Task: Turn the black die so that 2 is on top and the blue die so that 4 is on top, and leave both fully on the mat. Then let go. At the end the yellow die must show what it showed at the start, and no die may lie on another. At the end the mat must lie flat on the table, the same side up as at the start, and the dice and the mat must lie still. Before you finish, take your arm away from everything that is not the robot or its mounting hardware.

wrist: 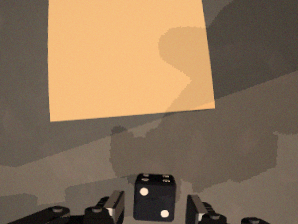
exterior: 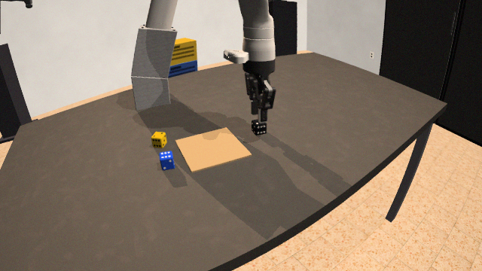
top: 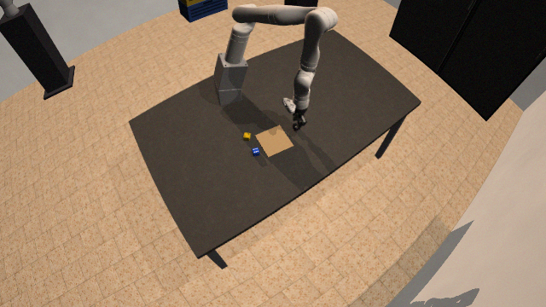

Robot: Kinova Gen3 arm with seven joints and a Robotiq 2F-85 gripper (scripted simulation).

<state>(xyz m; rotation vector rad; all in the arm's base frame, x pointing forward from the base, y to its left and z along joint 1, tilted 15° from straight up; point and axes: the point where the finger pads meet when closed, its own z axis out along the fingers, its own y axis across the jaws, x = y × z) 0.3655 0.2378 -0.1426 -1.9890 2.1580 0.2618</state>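
Now: hand 40 mm above the black die. Round my hand: blue die (250 mm to the right, 50 mm ahead, 40 mm below); then yellow die (250 mm to the right, 40 mm below, 40 mm behind); then tan mat (130 mm to the right, 50 mm below, 20 mm ahead).
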